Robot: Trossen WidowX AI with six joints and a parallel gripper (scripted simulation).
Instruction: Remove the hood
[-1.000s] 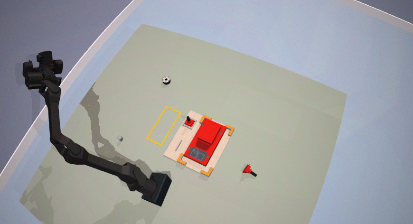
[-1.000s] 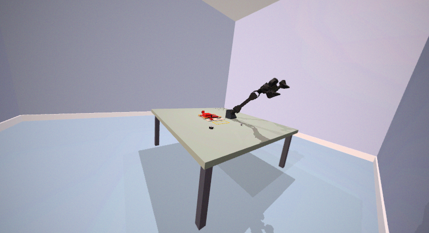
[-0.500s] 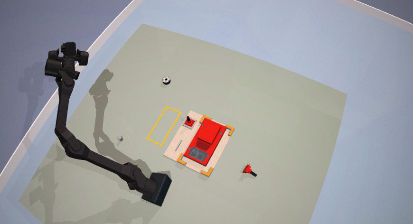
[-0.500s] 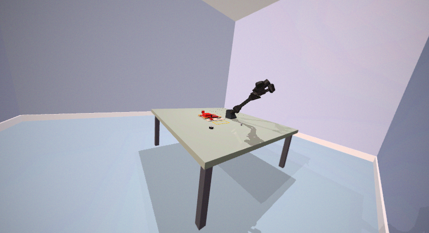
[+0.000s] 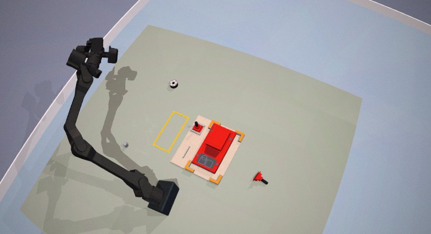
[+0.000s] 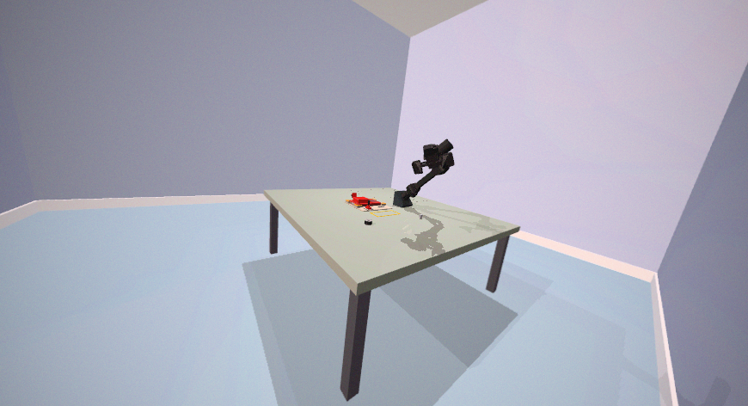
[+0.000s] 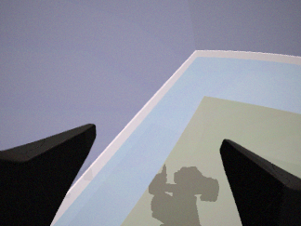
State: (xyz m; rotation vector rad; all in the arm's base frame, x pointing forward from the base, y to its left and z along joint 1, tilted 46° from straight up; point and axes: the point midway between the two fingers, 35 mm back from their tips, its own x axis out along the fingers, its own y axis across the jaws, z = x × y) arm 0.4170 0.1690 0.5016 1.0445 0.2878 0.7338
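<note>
Now: gripper tip 59 cm to the left of the red hood, 28 cm above it and 8 cm past it. From my gripper tip the other things lie so: small wheel (31 cm below, 26 cm to the right, 11 cm ahead).
</note>
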